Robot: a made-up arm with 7 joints. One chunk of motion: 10 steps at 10 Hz.
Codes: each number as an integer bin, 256 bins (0 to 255) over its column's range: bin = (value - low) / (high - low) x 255, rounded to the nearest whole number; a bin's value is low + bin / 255 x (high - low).
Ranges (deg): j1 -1.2..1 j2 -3.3..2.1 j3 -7..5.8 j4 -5.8..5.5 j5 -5..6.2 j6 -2.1..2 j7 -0.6..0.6
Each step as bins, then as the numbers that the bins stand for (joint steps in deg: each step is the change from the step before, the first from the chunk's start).
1 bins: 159 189 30 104 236 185 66
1 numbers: 0.172 0.702 -5.494 -1.191 5.365 0.875 -0.289
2 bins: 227 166 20 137 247 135 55
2 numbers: 0.758 0.215 -5.996 0.271 5.849 0.071 -0.341
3 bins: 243 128 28 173 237 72 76
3 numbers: 0.896 -0.589 -5.595 1.866 5.409 -0.942 -0.242
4 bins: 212 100 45 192 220 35 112
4 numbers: 0.629 -1.182 -4.741 2.708 4.663 -1.537 -0.073
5 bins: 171 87 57 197 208 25 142
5 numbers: 0.275 -1.458 -4.139 2.930 4.136 -1.698 0.068
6 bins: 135 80 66 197 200 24 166
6 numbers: -0.035 -1.606 -3.687 2.930 3.784 -1.714 0.181
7 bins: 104 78 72 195 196 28 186
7 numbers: -0.303 -1.648 -3.386 2.841 3.609 -1.650 0.275
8 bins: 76 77 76 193 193 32 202
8 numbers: -0.544 -1.669 -3.185 2.753 3.477 -1.585 0.351
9 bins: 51 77 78 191 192 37 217
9 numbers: -0.760 -1.669 -3.085 2.664 3.433 -1.505 0.421
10 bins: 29 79 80 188 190 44 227
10 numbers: -0.950 -1.627 -2.984 2.531 3.345 -1.393 0.468
